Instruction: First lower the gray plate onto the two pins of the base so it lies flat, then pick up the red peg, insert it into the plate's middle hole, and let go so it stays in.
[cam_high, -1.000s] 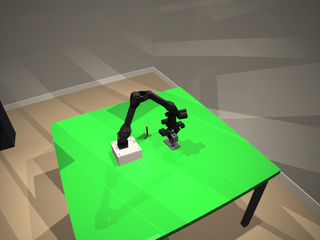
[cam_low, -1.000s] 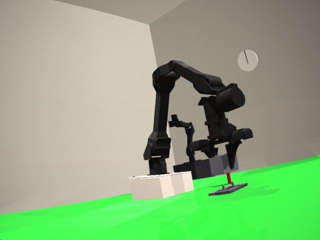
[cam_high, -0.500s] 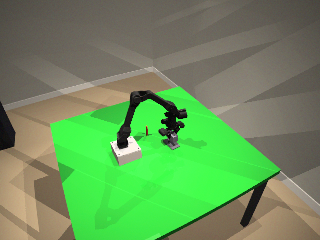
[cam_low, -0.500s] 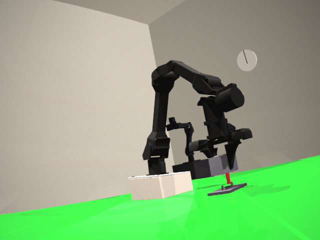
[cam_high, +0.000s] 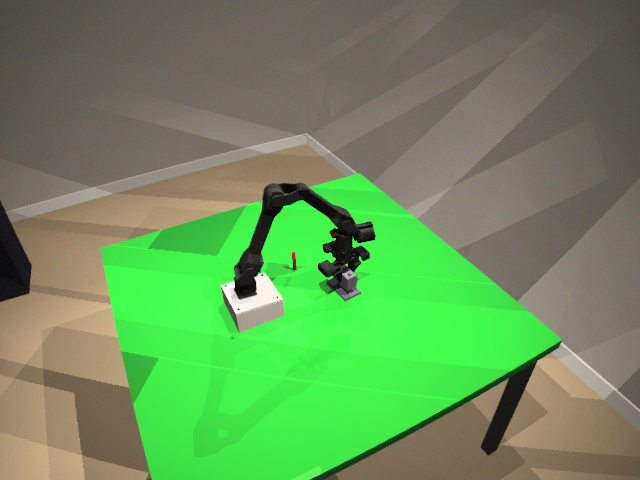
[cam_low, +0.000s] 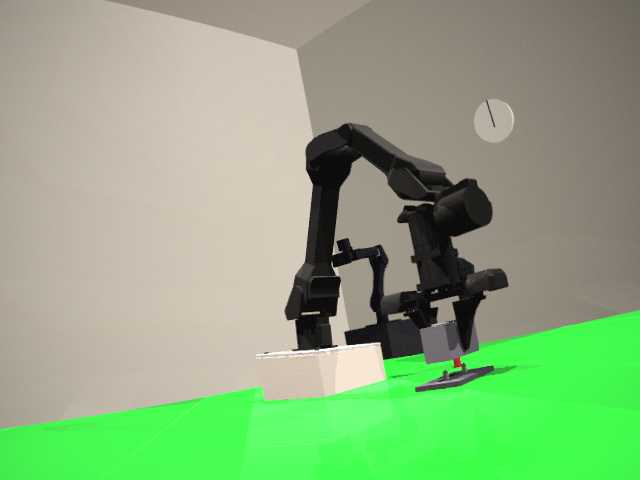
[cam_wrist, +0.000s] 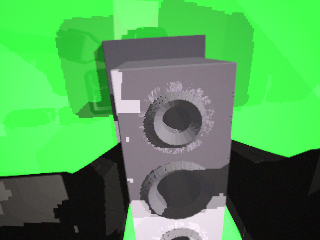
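Now: gripper tip 30 mm above the base. The rest, counted from my gripper tip: gray plate: 30 mm above; then red peg: 120 mm behind, 180 mm to the left.
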